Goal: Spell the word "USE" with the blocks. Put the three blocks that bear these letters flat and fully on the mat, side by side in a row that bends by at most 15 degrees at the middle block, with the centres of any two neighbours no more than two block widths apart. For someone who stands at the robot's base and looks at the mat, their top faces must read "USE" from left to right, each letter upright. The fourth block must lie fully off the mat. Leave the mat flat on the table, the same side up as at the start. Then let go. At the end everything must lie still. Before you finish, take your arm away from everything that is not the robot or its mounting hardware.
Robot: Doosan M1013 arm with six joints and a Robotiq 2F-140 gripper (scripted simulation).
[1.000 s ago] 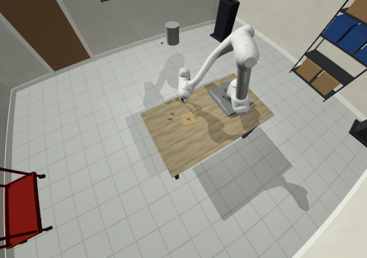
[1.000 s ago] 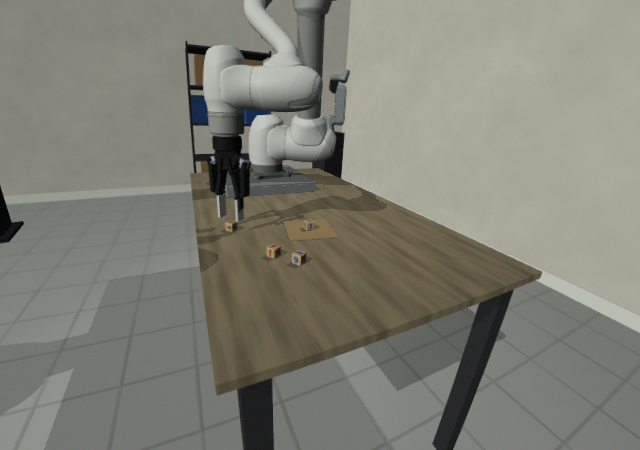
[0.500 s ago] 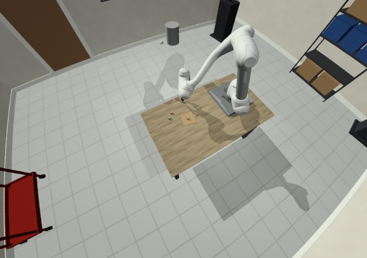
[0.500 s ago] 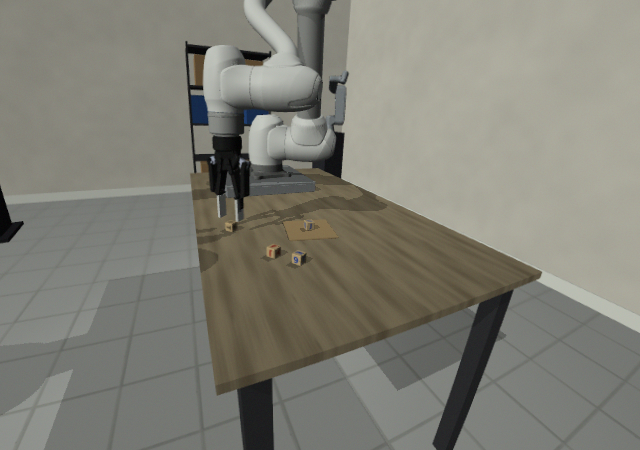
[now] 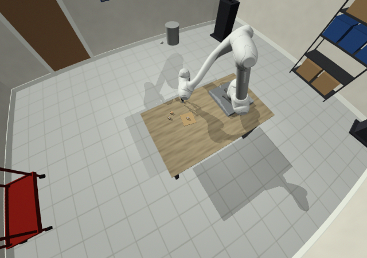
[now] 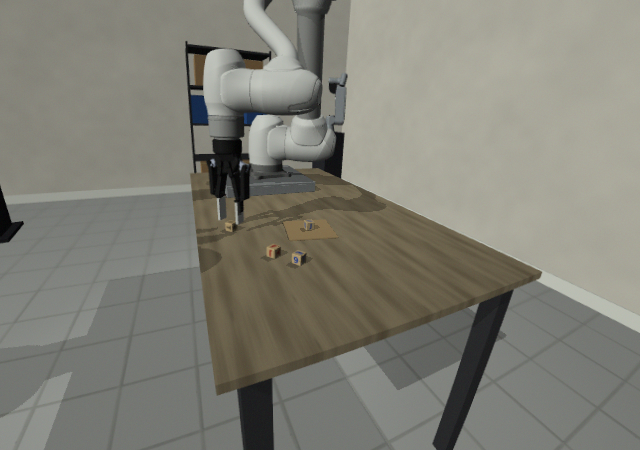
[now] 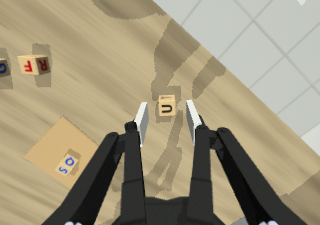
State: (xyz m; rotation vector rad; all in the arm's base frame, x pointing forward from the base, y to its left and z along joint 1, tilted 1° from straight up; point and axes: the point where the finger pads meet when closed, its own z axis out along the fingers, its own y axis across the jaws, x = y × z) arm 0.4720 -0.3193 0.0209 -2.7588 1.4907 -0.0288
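Now: the tan mat 20 cm to the left of my hand, 10 cm ahead of it and 6 cm below it.
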